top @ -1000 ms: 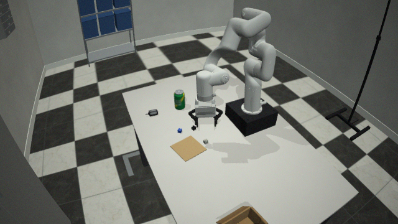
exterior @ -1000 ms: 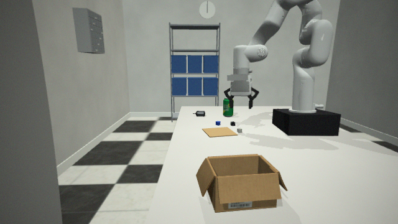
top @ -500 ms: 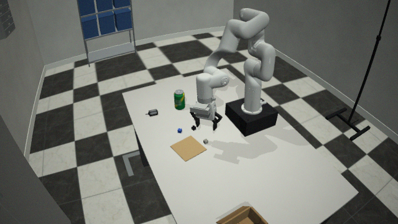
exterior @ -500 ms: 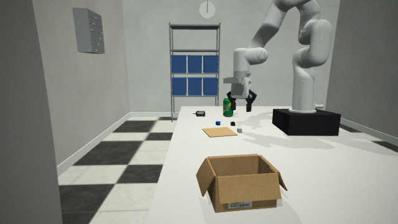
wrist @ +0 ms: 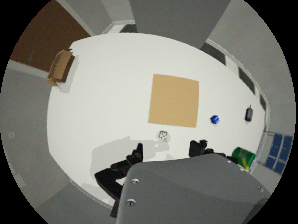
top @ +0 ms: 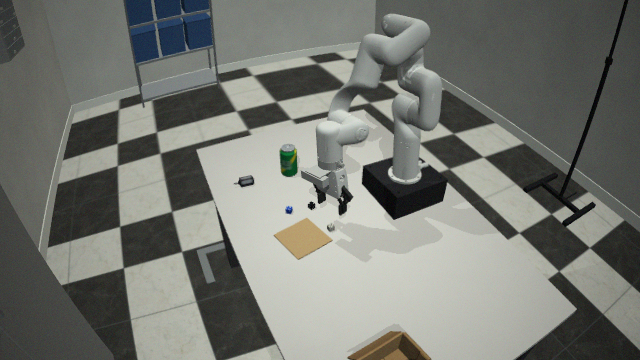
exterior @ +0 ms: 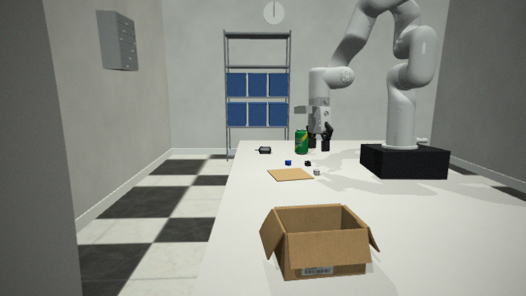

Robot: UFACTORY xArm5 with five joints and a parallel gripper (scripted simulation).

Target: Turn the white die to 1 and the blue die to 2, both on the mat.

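The white die lies 100 mm below my hand. The rest, counted from my hand: blue die (100 mm ahead, 140 mm to the right, 100 mm below); then tan mat (110 mm ahead, 100 mm below); then black die (20 mm ahead, 130 mm to the right, 100 mm below).
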